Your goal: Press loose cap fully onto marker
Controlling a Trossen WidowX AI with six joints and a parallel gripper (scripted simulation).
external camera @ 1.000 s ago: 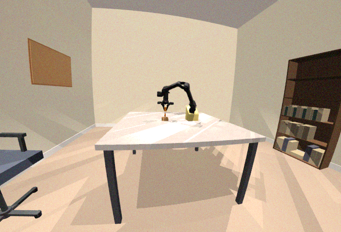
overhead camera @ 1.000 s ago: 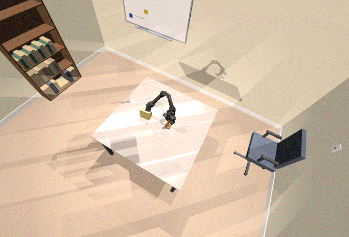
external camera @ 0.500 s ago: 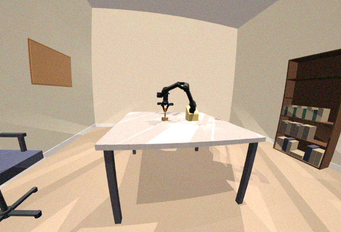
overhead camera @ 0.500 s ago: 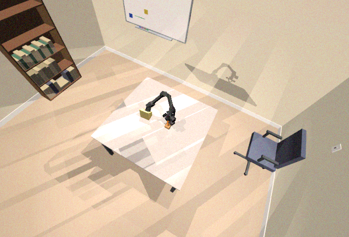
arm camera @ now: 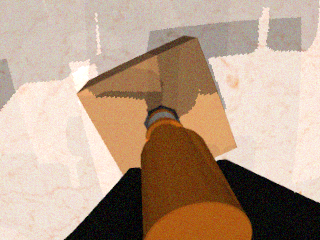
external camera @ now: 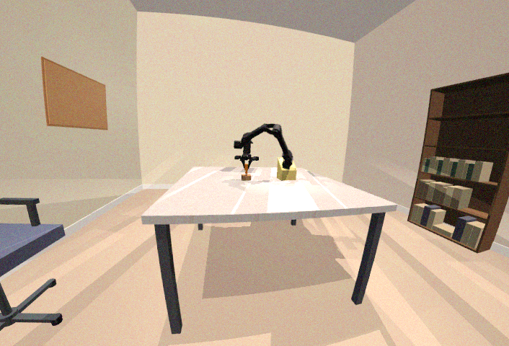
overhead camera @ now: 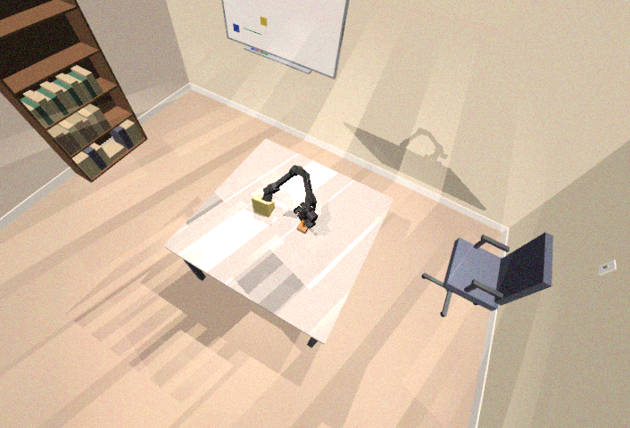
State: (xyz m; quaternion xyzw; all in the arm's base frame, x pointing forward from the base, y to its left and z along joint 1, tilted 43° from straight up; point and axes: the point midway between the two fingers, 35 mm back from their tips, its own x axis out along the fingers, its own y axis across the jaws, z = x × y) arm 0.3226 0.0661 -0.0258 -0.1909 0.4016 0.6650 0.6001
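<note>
The holder block lies 7 cm below my gripper tip. The rest, counted from my gripper tip: orange cap 1 cm above.
</note>
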